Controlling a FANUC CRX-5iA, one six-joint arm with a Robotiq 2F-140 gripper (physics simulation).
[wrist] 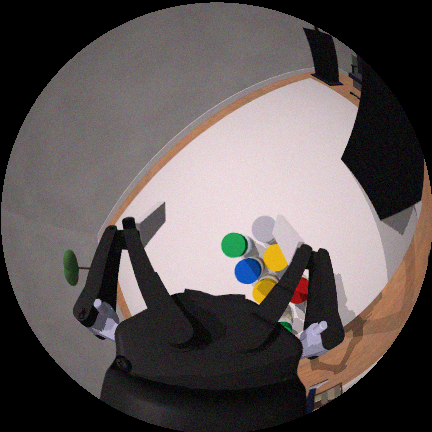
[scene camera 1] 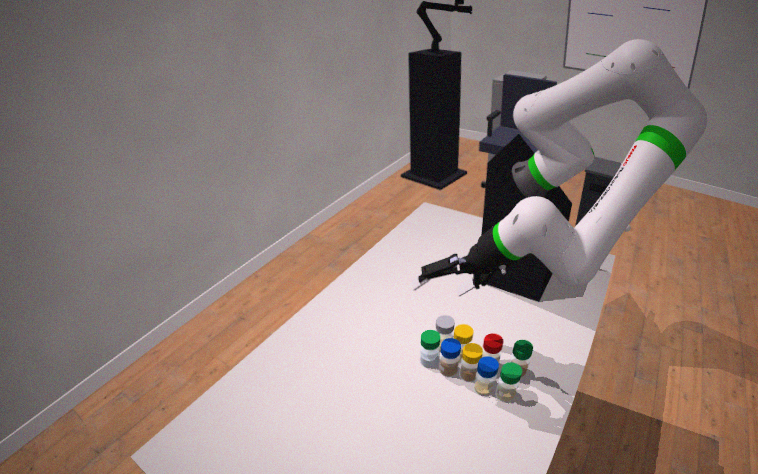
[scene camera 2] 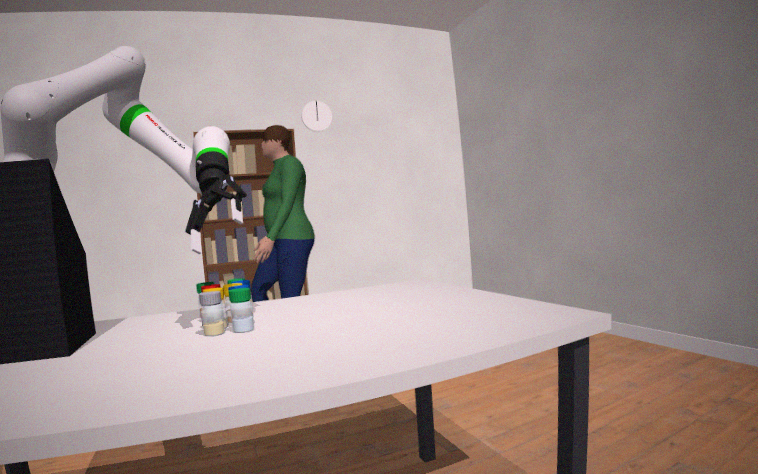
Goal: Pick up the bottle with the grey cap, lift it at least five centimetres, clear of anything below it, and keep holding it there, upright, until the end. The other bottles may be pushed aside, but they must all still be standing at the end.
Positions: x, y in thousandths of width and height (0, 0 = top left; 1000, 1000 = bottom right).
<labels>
My gripper shows in the wrist view (508, 503), in scene camera 1 (576, 609) and in scene camera 2 (286, 501).
</labels>
